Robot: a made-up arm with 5 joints.
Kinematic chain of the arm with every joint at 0, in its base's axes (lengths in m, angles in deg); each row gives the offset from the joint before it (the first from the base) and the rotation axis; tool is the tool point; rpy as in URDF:
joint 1: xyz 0.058 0 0.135 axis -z
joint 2: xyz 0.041 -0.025 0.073 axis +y
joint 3: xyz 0.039 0 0.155 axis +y
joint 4: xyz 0.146 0 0.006 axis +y
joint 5: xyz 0.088 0.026 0 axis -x
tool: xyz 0 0 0 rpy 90 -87.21 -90
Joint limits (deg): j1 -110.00..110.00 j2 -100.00..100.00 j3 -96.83..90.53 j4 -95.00..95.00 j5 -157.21..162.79
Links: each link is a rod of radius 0.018 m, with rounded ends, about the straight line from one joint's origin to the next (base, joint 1, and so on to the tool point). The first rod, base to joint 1, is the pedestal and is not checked.
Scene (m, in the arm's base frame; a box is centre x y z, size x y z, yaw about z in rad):
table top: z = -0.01
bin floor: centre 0.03 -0.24 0 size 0.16 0.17 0.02 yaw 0.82
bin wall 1: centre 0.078 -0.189 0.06 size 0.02 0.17 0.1 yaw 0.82
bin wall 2: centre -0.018 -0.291 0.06 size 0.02 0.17 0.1 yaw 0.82
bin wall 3: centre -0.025 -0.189 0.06 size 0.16 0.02 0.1 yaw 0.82
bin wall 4: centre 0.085 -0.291 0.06 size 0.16 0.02 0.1 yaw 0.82
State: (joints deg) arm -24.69 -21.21 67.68 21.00 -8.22
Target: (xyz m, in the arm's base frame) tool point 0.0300 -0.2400 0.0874
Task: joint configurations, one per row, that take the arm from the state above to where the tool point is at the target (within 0.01 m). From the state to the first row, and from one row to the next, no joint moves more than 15 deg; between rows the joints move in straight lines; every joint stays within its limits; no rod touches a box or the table.
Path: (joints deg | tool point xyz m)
1: -11.18 -18.42 64.90 19.96 -8.22 | 0.2237 0.0338 0.1850
2: 2.33 -15.62 62.11 18.93 -8.22 | 0.2362 -0.0062 0.1860
3: 15.84 -12.83 59.33 17.89 -8.22 | 0.2386 -0.0502 0.1867
4: 29.35 -10.04 56.54 16.86 -8.22 | 0.2299 -0.0955 0.1870
5: 42.86 -7.25 53.76 15.82 -8.22 | 0.2096 -0.1393 0.1870
6: 56.36 -4.45 50.97 14.79 -8.22 | 0.1779 -0.1784 0.1866
7: 69.87 -1.66 48.19 13.75 -8.22 | 0.1360 -0.2099 0.1858
8: 83.38 1.13 45.40 12.72 -8.22 | 0.0858 -0.2312 0.1847
9: 96.89 3.93 42.62 11.68 -8.22 | 0.0300 -0.2400 0.1833
10: 96.89 14.95 39.66 9.31 -8.22 | 0.0294 -0.2451 0.1531
11: 96.89 25.97 36.70 6.93 -8.22 | 0.0294 -0.2453 0.1208
12: 96.89 36.99 33.74 4.55 -8.22 | 0.0300 -0.2400 0.0874

